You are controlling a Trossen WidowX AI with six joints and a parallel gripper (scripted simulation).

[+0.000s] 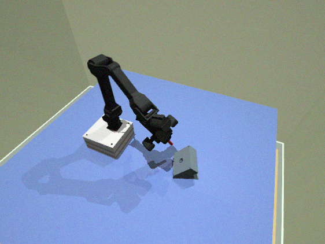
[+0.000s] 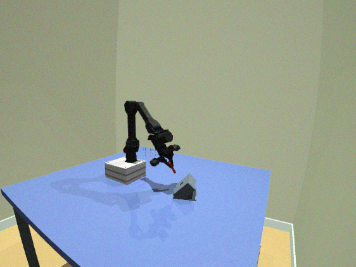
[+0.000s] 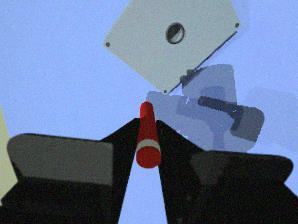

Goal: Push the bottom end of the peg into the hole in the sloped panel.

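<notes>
My gripper tip is 100 mm short of the grey sloped panel, 80 mm above it and 40 mm to the left of it. From my gripper tip the other things lie so: red round peg (10 mm behind, 10 mm above).
</notes>
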